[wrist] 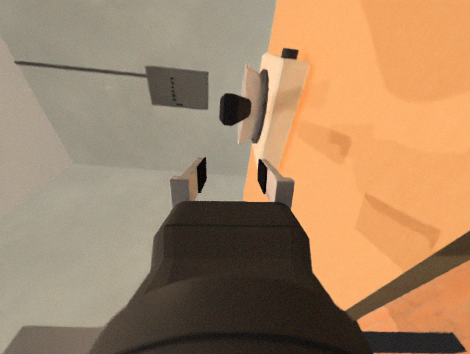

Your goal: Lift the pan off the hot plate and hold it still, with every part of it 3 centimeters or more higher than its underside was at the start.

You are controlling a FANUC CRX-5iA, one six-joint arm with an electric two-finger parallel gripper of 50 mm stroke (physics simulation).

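Places are measured from the arm's base along level axes (x ahead, y left, z up), in centimetres.
Where they show: gripper, fingertip midpoint: (232, 169).
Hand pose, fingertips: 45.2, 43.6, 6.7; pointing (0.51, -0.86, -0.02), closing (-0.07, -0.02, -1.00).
Each offset is from my fingertips to the top centre of the thing, as dx, dy, dz. Level surfaces: height alone.
The pan (253, 90) shows nearly edge-on in the wrist view, above the centre of the picture, with a pale wall and a stubby black handle {+1.0, -14.1, +1.8} (233, 109) that points toward the camera. It sits against the dark round heating disc of the hot plate {+9.0, -32.9, -6.6} (286, 95), a cream box with a black knob. My gripper (232, 169) is open, with nothing between its fingers. The fingertips show below the pan and handle in the picture, apart from both. The handle hides part of the pan.
The orange table top {dz -13.7} (400, 140) fills the right side, with shadows across it. A grey panel (192, 90) with a thin dark rod or cable shows against the grey background at upper left. A dark beam (415, 275) crosses the lower right.
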